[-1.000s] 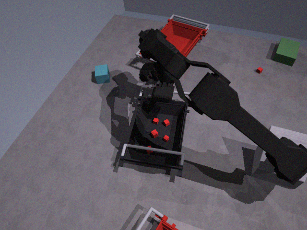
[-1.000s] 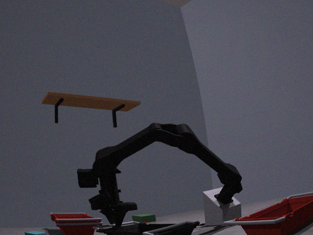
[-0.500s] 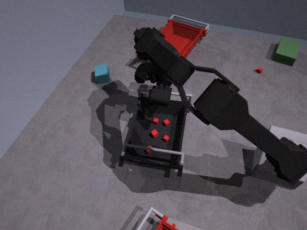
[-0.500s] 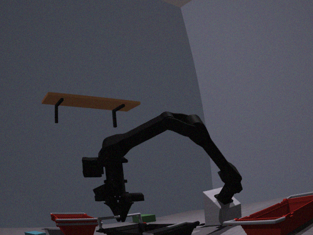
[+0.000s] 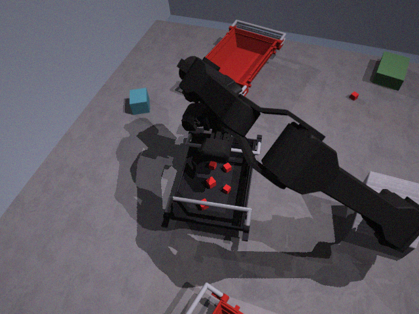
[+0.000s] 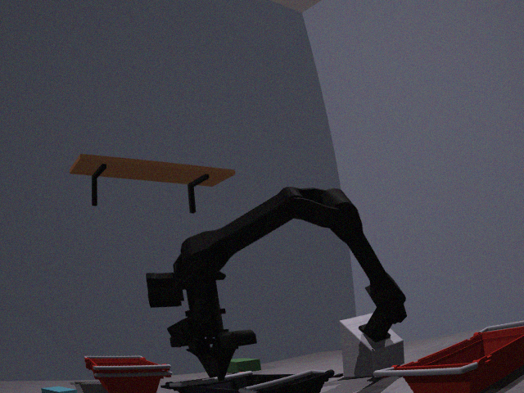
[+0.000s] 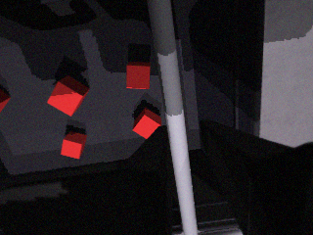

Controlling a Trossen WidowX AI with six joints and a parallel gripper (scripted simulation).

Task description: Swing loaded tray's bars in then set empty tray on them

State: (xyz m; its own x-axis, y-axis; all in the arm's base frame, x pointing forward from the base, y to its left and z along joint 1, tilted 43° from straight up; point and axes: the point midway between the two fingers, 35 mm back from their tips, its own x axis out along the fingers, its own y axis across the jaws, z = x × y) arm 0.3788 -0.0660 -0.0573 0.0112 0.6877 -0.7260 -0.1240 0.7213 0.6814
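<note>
Now: the red tray 20 cm behind my gripper tip, 44 cm to the left of it and 1 cm below it. Also, from my gripper tip: teal cube (30 cm ahead, 12 cm to the right, 4 cm below); then green cube (40 cm behind, 47 cm to the right, 4 cm below).
</note>
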